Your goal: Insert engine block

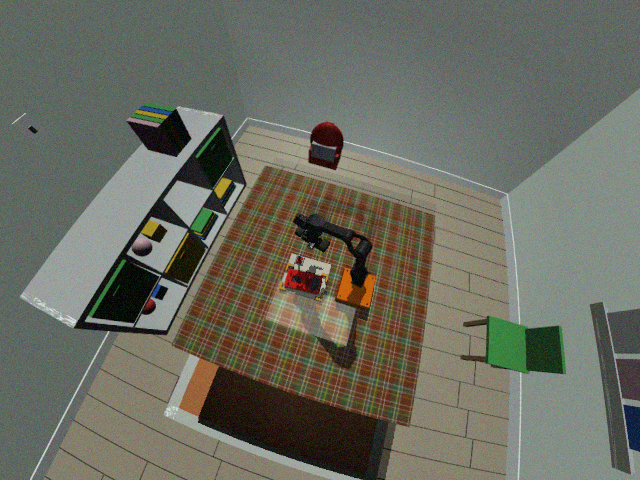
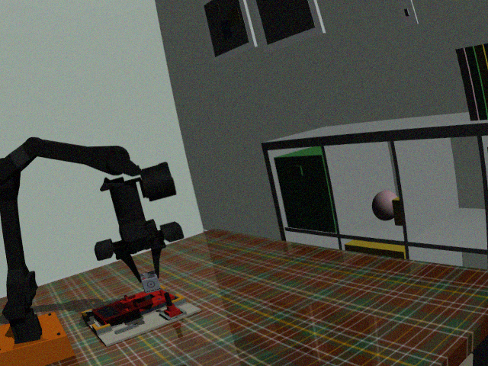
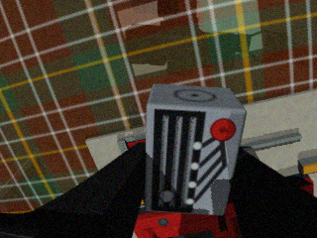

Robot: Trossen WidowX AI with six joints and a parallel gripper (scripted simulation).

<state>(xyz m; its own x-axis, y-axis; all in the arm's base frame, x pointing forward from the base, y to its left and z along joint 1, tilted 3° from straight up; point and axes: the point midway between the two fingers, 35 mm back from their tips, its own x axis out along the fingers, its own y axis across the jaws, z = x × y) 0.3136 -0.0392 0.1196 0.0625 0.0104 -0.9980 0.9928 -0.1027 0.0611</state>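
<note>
My gripper tip is now 4 cm past the grey base plate, 16 cm to the right of it and 12 cm above it. From my gripper tip the other things lie so: grey engine block 1 cm below.
</note>
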